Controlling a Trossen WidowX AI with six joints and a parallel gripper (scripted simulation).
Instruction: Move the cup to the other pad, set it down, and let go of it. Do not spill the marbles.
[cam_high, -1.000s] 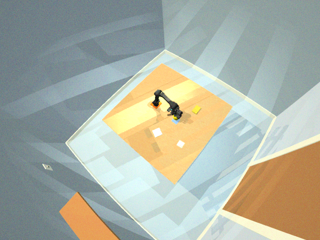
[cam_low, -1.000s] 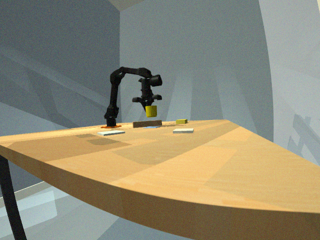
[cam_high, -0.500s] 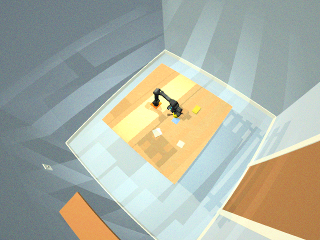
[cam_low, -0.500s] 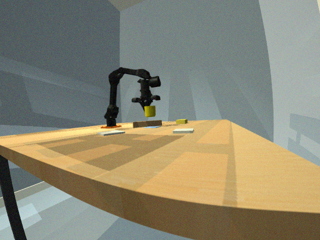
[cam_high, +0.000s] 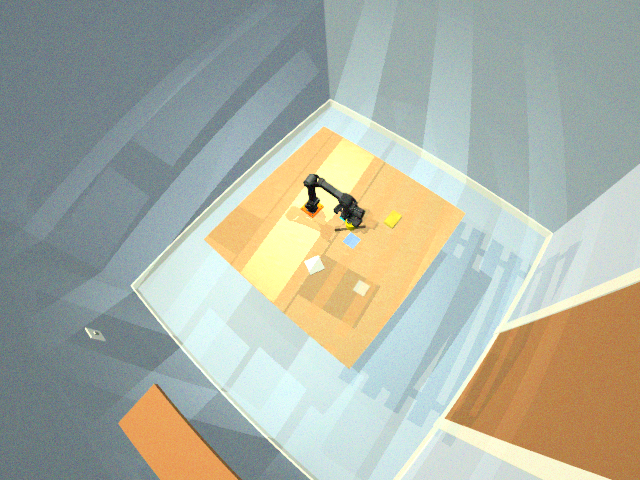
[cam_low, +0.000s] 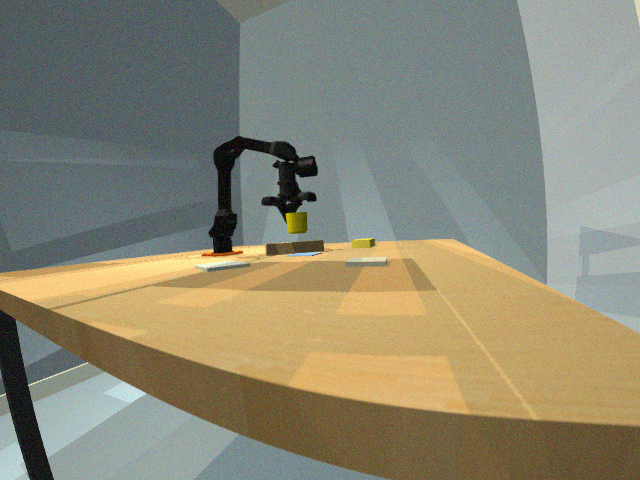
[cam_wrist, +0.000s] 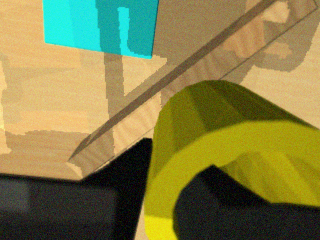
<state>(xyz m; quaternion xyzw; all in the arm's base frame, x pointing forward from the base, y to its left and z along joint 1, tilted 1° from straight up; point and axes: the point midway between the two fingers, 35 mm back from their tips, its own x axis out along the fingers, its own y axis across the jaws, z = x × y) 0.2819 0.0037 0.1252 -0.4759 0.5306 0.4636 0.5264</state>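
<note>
Right now the brown bar is 90 mm below my gripper tip, 10 mm to the left of it and 10 mm ahead of it. From my gripper tip the other things lie so: yellow cup: 20 mm ahead; then white tile: 330 mm to the right, 100 mm below, 40 mm behind; then blue pad: 110 mm below, 70 mm ahead, 60 mm to the right.
</note>
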